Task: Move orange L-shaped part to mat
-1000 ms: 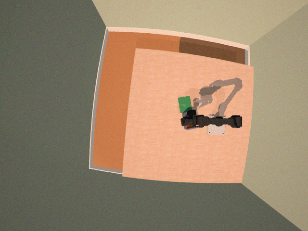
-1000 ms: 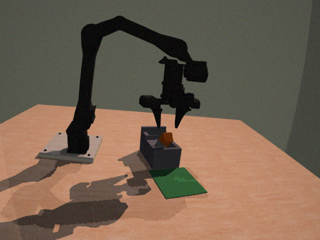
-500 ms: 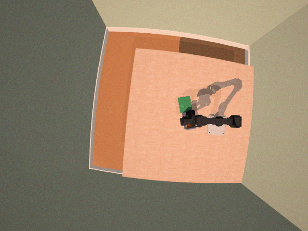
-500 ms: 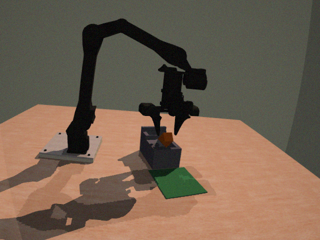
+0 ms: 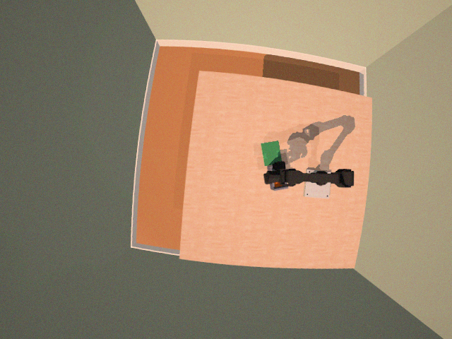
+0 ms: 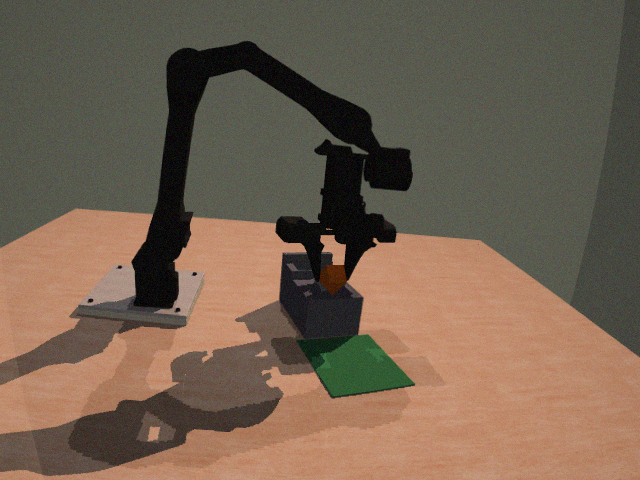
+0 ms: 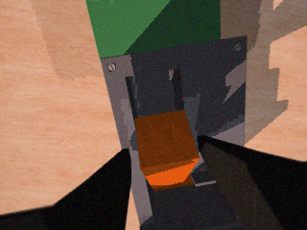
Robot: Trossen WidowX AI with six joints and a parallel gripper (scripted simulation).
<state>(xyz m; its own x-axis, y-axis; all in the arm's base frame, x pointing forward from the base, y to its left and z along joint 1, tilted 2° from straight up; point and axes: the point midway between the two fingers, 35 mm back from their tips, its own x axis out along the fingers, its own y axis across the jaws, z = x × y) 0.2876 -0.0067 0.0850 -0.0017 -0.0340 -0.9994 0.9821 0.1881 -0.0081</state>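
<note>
The orange L-shaped part is 20 mm behind my gripper tip, 30 mm to the left of it and 30 mm below it. The rest, counted from my gripper tip: green mat (10 mm ahead, 140 mm to the right, 80 mm below).
</note>
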